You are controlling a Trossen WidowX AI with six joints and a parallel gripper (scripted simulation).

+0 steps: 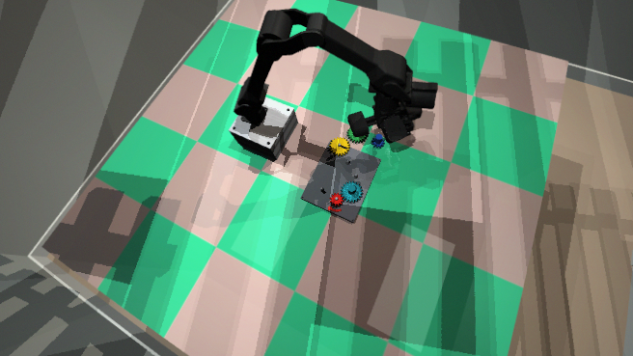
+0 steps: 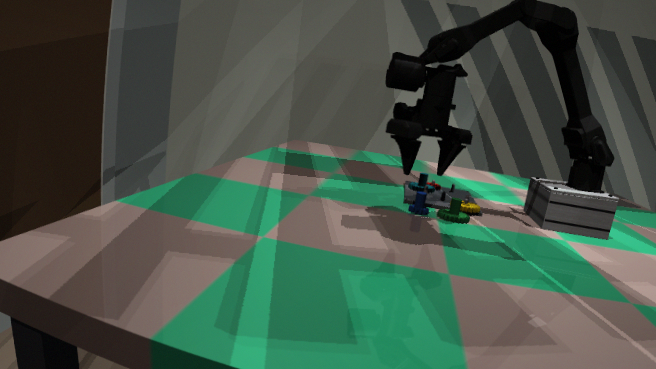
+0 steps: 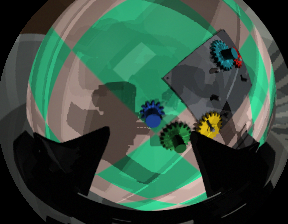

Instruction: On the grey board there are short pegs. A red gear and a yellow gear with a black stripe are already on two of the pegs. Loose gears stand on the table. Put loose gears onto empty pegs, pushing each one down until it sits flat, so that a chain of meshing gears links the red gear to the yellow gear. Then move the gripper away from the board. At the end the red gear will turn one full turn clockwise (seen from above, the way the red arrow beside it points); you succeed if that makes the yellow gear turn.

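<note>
The blue gear lies 6 cm below my gripper tip. The rest, counted from my gripper tip: green gear 7 cm behind, 1 cm to the left, 6 cm below; then yellow gear 11 cm behind, 6 cm to the right, 6 cm below; then teal gear 3 cm behind, 18 cm to the right, 5 cm below.
</note>
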